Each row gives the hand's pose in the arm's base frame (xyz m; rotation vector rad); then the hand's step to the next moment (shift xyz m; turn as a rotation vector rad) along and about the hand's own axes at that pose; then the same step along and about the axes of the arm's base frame.
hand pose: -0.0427 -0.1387 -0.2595 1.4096 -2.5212 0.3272
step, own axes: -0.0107 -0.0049 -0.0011 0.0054 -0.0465 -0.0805
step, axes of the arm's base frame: 0.0097 0.0064 -0.0019 0.0446 -0.0035 0.0817
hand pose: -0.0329 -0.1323 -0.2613 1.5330 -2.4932 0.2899
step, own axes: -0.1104 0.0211 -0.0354 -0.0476 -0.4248 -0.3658
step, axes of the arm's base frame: 0.0323 0.1133 0.0028 0.4256 -0.0489 0.3647
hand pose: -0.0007 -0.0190 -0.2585 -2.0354 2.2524 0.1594
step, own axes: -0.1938 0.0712 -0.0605 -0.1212 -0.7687 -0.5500
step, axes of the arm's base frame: -0.0517 0.1891 0.0887 0.7742 -0.0377 0.5544
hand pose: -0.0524 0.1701 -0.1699 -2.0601 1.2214 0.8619
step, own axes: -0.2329 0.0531 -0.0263 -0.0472 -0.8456 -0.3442
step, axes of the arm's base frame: -0.1278 0.0797 0.1873 0.8231 0.1097 0.3823
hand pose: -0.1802 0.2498 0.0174 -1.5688 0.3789 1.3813
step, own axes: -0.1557 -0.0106 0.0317 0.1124 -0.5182 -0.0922
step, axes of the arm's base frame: -0.0581 -0.0243 0.1463 0.4788 0.2126 0.1234
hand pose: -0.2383 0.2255 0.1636 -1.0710 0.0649 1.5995
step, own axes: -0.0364 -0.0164 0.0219 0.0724 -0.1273 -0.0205
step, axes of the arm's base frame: -0.0023 -0.0095 0.0445 0.1194 0.0872 0.0023
